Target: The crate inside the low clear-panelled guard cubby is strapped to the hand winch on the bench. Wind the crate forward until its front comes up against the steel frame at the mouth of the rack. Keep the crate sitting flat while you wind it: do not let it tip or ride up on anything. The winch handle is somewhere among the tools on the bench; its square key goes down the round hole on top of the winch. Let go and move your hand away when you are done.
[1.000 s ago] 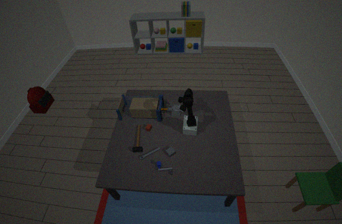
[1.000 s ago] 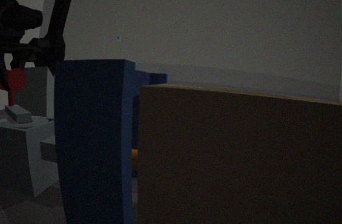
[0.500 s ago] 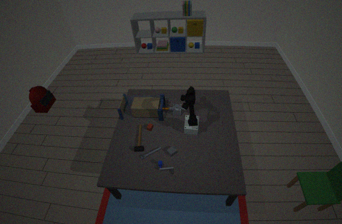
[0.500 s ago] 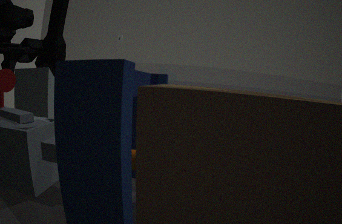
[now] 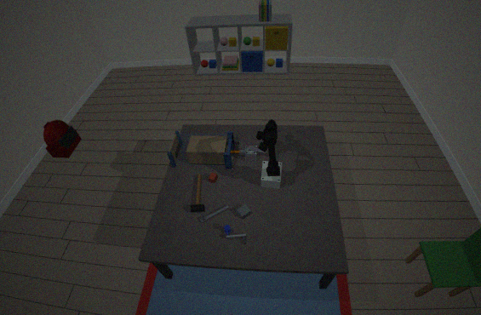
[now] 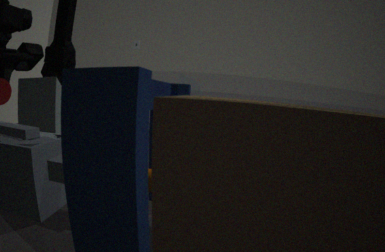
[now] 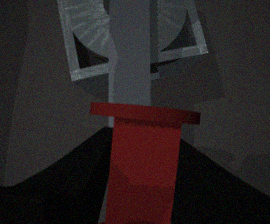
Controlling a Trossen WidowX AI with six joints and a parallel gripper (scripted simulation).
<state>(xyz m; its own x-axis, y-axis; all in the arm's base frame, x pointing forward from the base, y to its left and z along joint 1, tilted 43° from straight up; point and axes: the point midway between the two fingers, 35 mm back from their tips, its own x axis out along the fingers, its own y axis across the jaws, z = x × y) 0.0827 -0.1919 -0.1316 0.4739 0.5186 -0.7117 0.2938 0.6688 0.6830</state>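
My gripper tip is now 24 cm short of the blue steel frame, 2 cm above it and 1 cm to the left of it. From my gripper tip the other things lie so: red knob (1 cm behind); then grey winch (10 cm below, 7 cm ahead, 2 cm to the right); then grey winch handle (3 cm below, 2 cm ahead).
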